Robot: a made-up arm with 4 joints.
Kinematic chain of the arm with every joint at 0, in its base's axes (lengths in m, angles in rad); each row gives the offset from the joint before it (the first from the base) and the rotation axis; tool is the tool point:
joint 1: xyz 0 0 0.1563 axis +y
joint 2: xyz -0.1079 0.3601 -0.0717 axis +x
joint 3: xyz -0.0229 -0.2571 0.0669 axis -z
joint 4: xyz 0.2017 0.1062 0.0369 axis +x
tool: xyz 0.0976 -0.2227 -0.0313
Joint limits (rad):
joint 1: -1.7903..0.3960
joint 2: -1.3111..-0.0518
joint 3: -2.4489..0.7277
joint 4: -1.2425..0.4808
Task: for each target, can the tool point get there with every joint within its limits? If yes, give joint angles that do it. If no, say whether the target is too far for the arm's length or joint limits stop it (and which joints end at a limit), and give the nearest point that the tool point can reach.
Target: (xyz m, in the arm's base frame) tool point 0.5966 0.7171 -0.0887
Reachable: no: joint limits stop it (at a limit: joint 1, joint 2) | nearest point 0.1201 0.5390 -0.0450 | short by 0.511 m
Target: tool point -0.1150 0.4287 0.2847
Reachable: yes | joints -1.0440 -0.3288 -1.1542 -0.8195
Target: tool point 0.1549 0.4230 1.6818
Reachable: no: too far | nearest point 0.0499 0.3823 0.6481 | short by 1.040 m
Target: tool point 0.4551 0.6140 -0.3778
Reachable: no: joint limits stop it (at a limit: joint 1, joint 2, joint 3) | nearest point 0.1060 0.5322 -0.1197 | short by 0.442 m
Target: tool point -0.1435 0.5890 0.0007
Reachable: yes | joints -1.1222 -0.8975 -1.9854 -0.9214
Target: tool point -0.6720 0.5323 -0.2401
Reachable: no: joint limits stop it (at a limit: joint 3, joint 4) | nearest point -0.3674 0.4660 -0.0604 | short by 0.360 m
